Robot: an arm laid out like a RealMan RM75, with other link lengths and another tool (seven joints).
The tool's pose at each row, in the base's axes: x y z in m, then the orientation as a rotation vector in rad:
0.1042 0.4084 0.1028 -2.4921 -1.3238 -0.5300
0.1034 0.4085 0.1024 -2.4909 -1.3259 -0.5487
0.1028 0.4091 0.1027 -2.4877 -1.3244 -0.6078
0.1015 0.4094 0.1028 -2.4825 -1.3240 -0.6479
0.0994 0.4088 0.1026 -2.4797 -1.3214 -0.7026
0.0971 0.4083 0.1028 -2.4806 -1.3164 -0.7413
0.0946 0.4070 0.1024 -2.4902 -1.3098 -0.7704
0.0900 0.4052 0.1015 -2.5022 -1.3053 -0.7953
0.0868 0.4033 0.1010 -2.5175 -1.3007 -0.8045
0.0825 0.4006 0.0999 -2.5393 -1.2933 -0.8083
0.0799 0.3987 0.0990 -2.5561 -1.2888 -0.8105
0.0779 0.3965 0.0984 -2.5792 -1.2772 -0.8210
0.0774 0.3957 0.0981 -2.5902 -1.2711 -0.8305
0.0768 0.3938 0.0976 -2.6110 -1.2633 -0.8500
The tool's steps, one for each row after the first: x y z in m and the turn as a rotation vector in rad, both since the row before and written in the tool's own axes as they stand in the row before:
-0.0005 -0.0007 0.0002 -0.0082 0.0096 -0.0039
0.0003 -0.0008 -0.0001 -0.0251 0.0319 -0.0070
-0.0004 -0.0013 -0.0003 -0.0153 0.0227 -0.0057
-0.0016 -0.0014 -0.0006 -0.0244 0.0288 -0.0060
-0.0013 -0.0016 -0.0011 -0.0193 0.0194 -0.0019
-0.0023 -0.0013 -0.0010 -0.0209 0.0104 0.0014
-0.0039 -0.0028 -0.0016 -0.0210 0.0064 0.0007
-0.0031 -0.0015 -0.0015 -0.0154 -0.0028 0.0032
-0.0045 -0.0019 -0.0018 -0.0170 -0.0081 0.0062
-0.0030 -0.0010 -0.0010 -0.0130 -0.0069 0.0040
-0.0028 -0.0003 -0.0011 -0.0208 -0.0048 0.0081
-0.0010 0.0001 -0.0002 -0.0121 -0.0001 0.0036
-0.0019 0.0007 -0.0005 -0.0244 -0.0005 0.0040

